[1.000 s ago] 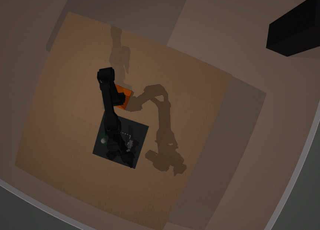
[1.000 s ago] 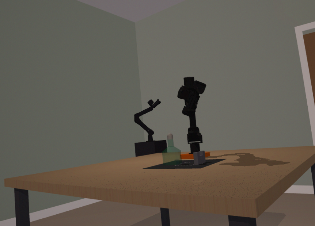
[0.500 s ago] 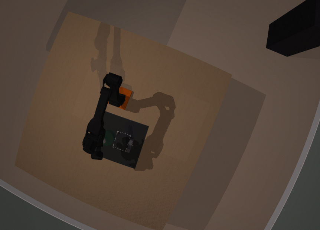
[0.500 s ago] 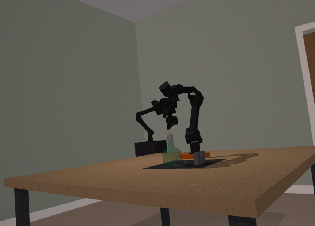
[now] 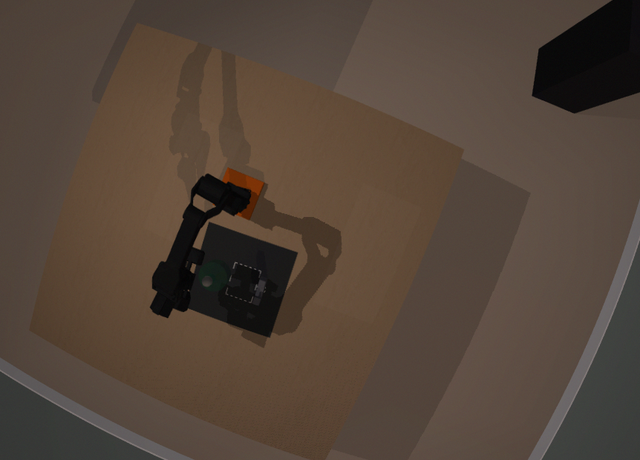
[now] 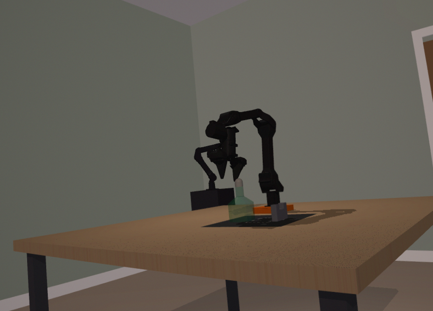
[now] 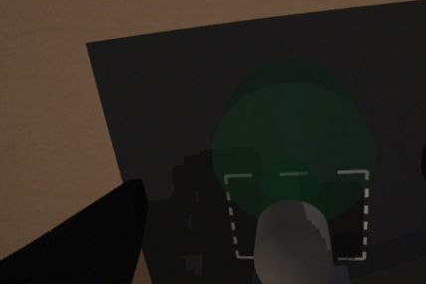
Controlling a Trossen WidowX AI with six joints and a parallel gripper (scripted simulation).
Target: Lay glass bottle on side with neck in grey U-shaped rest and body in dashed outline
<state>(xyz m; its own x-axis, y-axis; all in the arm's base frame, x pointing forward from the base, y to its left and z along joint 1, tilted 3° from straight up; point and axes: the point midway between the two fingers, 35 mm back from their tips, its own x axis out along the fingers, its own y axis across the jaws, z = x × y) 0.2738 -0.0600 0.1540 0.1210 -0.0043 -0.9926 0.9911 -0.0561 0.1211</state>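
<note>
Now: the green glass bottle 60 mm below my gripper tip and 40 mm to the left of it. The rest, counted from my gripper tip: black mat (160 mm below, 120 mm to the left, 10 mm ahead).
</note>
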